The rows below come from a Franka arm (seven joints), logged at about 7 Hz.
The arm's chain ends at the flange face. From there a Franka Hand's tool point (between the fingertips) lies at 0.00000 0.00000 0.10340 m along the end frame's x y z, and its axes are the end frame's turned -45 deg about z.
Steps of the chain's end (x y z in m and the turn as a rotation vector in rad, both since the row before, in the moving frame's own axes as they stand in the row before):
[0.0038, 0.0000, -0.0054, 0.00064, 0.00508, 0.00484]
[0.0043, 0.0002, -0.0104, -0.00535, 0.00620, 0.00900]
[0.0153, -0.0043, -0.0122, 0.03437, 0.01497, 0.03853]
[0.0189, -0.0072, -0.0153, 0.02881, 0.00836, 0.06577]
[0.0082, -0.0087, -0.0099, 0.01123, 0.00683, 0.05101]
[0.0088, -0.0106, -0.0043, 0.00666, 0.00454, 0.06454]
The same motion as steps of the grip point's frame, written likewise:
[0.0031, 0.0030, -0.0054, -0.00314, 0.00404, 0.00484]
[0.0030, 0.0040, -0.0104, -0.00817, 0.00060, 0.00900]
[0.0175, 0.0064, -0.0123, 0.01372, 0.03489, 0.03853]
[0.0212, 0.0069, -0.0153, 0.01446, 0.02628, 0.06577]
[0.0133, -0.0006, -0.0099, 0.00311, 0.01277, 0.05101]
[0.0145, -0.0014, -0.0043, 0.00150, 0.00792, 0.06454]

